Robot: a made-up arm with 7 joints. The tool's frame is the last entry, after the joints. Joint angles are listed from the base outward. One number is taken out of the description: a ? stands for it. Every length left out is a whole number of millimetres.
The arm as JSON. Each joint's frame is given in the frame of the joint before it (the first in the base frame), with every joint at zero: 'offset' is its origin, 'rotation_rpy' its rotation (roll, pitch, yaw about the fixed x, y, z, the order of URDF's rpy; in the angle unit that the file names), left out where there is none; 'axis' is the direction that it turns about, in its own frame. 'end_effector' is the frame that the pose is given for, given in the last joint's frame.
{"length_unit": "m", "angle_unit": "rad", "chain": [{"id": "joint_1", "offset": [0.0, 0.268, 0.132], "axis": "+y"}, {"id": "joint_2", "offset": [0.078, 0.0, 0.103], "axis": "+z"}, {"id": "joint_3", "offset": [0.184, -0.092, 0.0], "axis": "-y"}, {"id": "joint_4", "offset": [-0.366, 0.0, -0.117], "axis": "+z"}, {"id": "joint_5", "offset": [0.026, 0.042, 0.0], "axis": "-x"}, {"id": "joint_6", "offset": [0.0, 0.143, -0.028], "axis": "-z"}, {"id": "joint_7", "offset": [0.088, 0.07, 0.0], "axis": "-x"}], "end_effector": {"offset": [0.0, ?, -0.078]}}
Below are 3 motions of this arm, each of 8 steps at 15 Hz.
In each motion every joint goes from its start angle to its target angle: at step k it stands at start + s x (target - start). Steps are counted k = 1, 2, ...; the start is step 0. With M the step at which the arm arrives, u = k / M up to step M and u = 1 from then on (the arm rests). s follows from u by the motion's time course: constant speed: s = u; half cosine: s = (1 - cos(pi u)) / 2; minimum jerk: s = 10 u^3 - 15 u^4 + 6 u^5.
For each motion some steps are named. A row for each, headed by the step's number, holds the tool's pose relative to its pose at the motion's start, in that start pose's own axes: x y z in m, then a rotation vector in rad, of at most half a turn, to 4 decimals.
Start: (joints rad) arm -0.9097 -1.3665 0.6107 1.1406 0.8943 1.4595 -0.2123
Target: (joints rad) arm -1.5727 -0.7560 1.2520 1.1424 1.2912 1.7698 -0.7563
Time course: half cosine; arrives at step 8
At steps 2, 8:
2: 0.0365 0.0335 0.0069 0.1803 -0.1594 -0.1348
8: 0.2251 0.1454 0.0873 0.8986 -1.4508 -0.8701

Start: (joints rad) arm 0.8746 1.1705 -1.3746 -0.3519 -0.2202 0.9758 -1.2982
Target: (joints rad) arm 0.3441 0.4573 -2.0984 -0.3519 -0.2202 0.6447 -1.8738
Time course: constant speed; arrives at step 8
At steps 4, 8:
4: 0.0148 0.0262 0.0960 0.2421 -0.0818 -0.3776
8: 0.0481 -0.0165 0.2166 0.6103 -0.0852 -0.7690

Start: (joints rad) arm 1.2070 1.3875 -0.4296 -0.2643 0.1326 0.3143 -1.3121
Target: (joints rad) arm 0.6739 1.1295 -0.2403 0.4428 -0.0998 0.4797 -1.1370
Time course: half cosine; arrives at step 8
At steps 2, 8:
2: -0.0320 0.0036 -0.0157 -0.0168 -0.0085 0.0581
8: -0.1850 -0.0741 -0.1409 -0.2345 -0.0168 0.3821

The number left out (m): 0.222
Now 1 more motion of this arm.
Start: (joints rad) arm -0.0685 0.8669 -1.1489 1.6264 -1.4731 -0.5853 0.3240
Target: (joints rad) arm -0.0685 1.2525 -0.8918 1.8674 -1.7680 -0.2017 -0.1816
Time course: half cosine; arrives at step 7
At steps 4, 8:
4: 0.0698 -0.0810 0.0816 0.4658 0.2885 -0.4180
8: 0.1158 -0.1779 0.1014 0.7261 0.4216 -0.7580

